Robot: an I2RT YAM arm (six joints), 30 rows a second.
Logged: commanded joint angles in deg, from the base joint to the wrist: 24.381 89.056 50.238 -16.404 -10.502 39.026; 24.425 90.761 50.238 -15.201 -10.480 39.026; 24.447 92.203 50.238 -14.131 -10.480 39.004; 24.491 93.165 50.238 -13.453 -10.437 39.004; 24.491 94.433 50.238 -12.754 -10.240 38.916; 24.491 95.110 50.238 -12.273 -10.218 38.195; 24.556 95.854 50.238 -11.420 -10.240 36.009; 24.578 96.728 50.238 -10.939 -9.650 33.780; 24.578 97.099 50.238 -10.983 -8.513 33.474; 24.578 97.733 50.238 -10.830 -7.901 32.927; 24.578 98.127 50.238 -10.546 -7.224 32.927; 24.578 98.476 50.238 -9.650 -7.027 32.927; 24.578 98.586 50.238 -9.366 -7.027 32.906
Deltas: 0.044 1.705 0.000 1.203 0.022 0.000; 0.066 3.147 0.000 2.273 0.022 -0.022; 0.110 4.109 0.000 2.951 0.065 -0.022; 0.110 5.377 0.000 3.650 0.262 -0.110; 0.110 6.054 0.000 4.131 0.284 -0.831; 0.175 6.798 0.000 4.984 0.262 -3.017; 0.197 7.672 0.000 5.465 0.852 -5.246; 0.197 8.043 0.000 5.421 1.989 -5.552; 0.197 8.677 0.000 5.574 2.601 -6.099; 0.197 9.071 0.000 5.858 3.278 -6.099; 0.197 9.420 0.000 6.754 3.475 -6.099; 0.197 9.530 0.000 7.038 3.475 -6.120
